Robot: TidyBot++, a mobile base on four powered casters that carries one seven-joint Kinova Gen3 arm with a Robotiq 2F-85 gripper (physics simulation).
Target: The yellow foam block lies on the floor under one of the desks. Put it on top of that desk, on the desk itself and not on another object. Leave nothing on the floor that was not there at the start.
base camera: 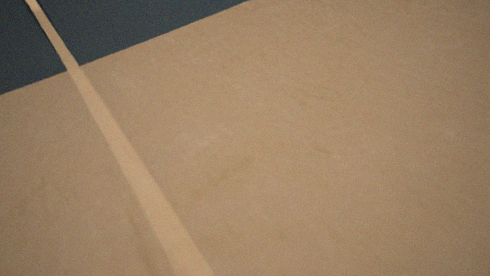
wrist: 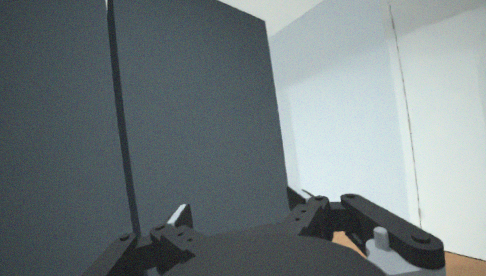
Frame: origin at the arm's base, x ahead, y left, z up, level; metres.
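Where they show: gripper, between the fingertips: [wrist: 240, 206].
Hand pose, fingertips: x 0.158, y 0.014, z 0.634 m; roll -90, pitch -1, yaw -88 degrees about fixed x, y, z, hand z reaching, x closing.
Observation:
After its pixels a point has its place.
My gripper [wrist: 240, 206] {z 0.634, x 0.158, y 0.014 m} is open at the bottom of the wrist view, with its two fingers spread wide and nothing between them. The fingertips show in front of a tall dark grey surface. The yellow foam block does not show in the base camera view or the wrist view. No desk top can be made out in either view.
A tall dark grey panel [base camera: 150, 20] {z -0.354, x 0.805, y 0.269 m} [wrist: 200, 100] {z 0.909, x 0.888, y 0.158 m} stands ahead, with a narrow gap at its left and another dark panel [wrist: 55, 125] {z 0.817, x 0.573, y 0.584 m} beyond that. A pale wall [wrist: 345, 125] {z 0.687, x 1.757, y -1.123 m} is at the right. A lighter strip [base camera: 135, 165] crosses the tan floor [base camera: 325, 150] {z -0.396, x 0.392, y -0.080 m} towards the gap.

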